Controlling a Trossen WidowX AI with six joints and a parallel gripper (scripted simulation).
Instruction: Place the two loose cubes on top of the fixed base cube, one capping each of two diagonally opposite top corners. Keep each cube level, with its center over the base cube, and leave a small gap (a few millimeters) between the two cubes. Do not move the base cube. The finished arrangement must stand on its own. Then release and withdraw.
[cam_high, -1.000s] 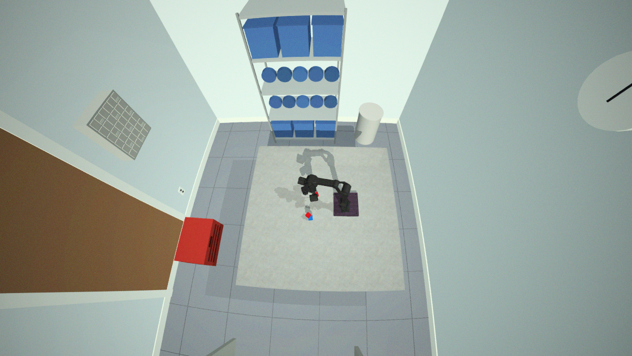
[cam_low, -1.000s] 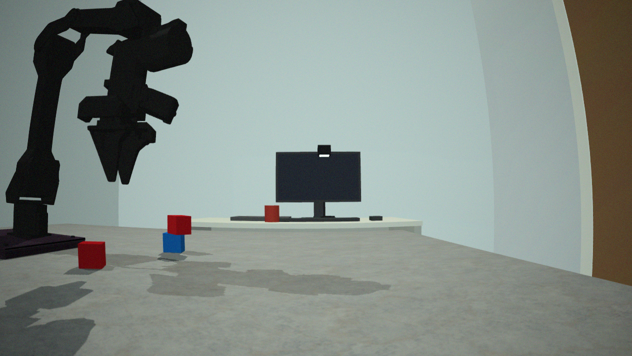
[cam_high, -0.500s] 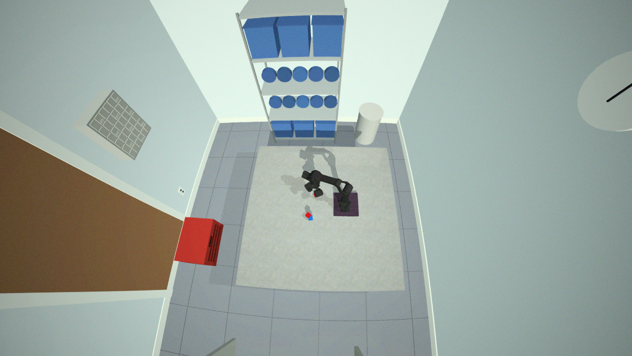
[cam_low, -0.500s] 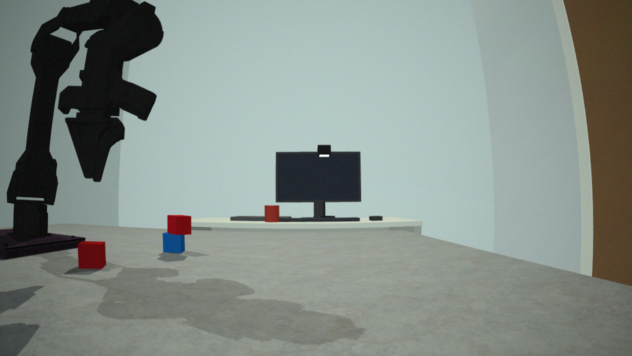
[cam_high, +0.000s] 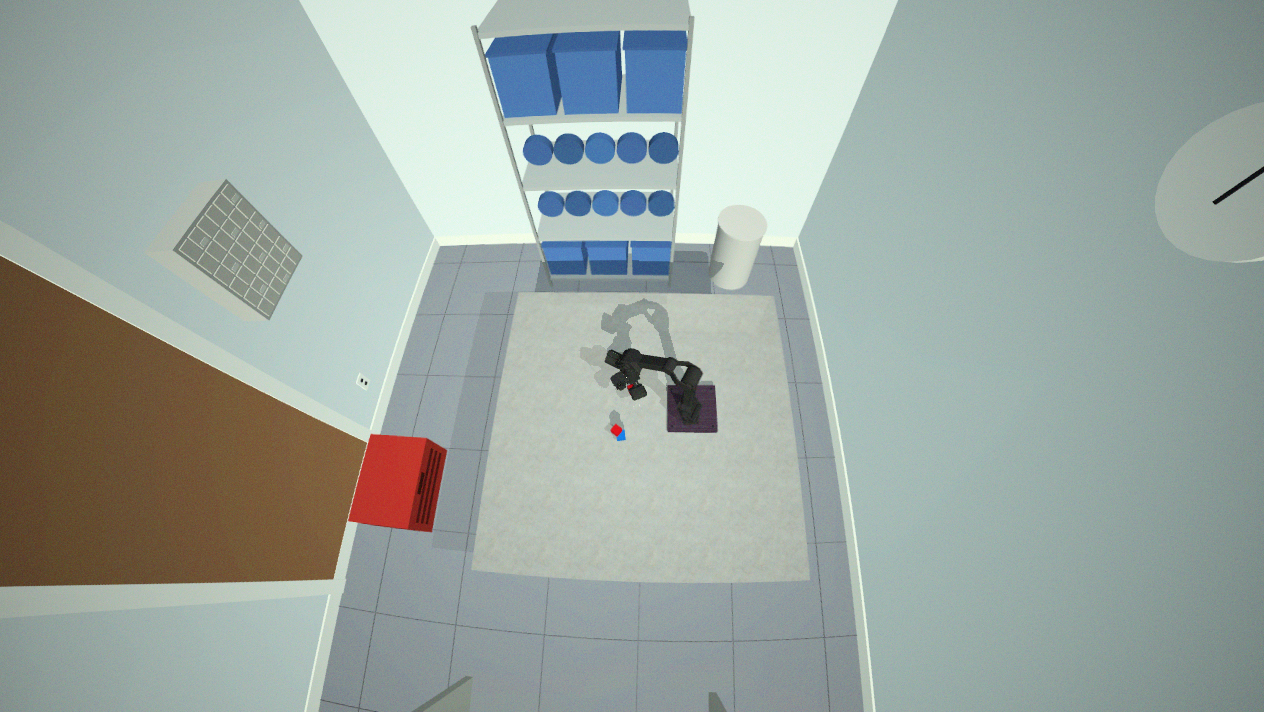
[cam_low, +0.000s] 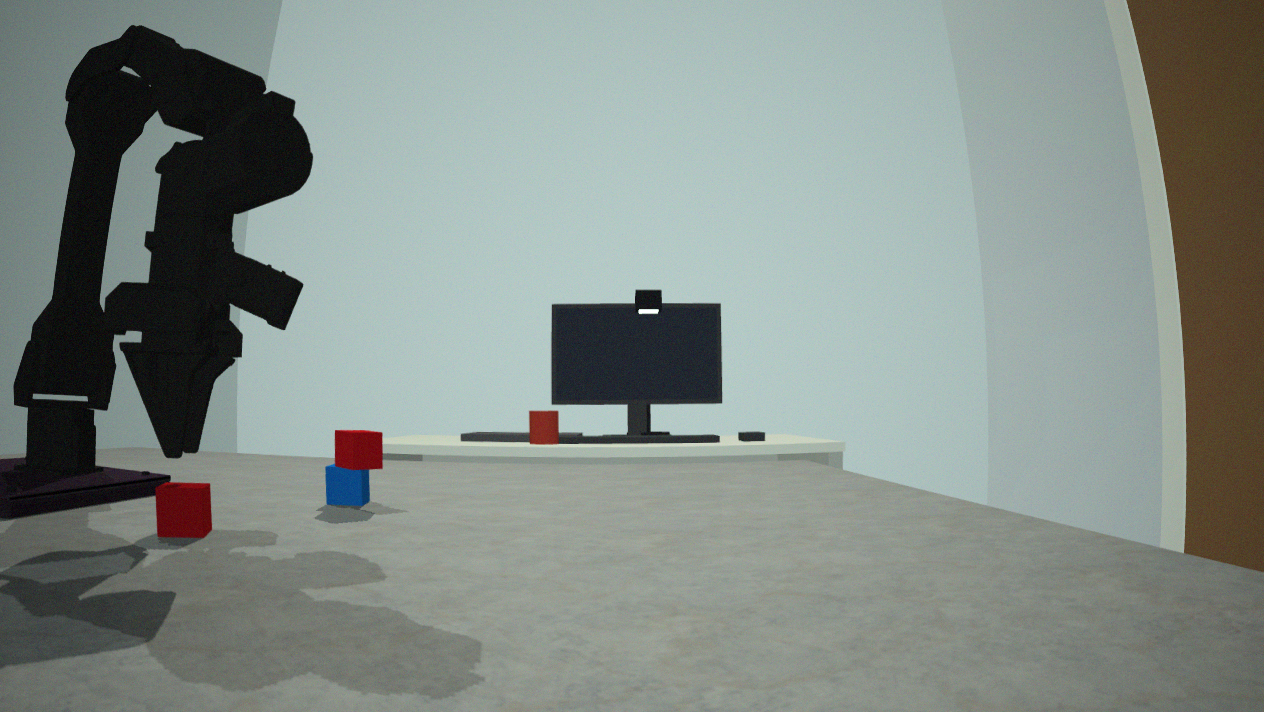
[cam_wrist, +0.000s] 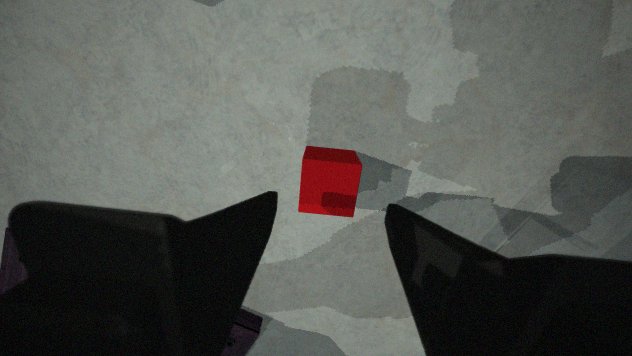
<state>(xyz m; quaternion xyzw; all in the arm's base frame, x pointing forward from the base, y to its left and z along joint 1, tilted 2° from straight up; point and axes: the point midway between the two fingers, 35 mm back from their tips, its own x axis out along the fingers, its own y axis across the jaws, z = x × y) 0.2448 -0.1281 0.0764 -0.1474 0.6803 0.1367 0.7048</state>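
Right now the red cube is 6 cm ahead of my gripper tip and 20 cm to the left of it. Round my gripper tip: blue cube: 4 cm ahead, 21 cm to the left, 4 cm below.
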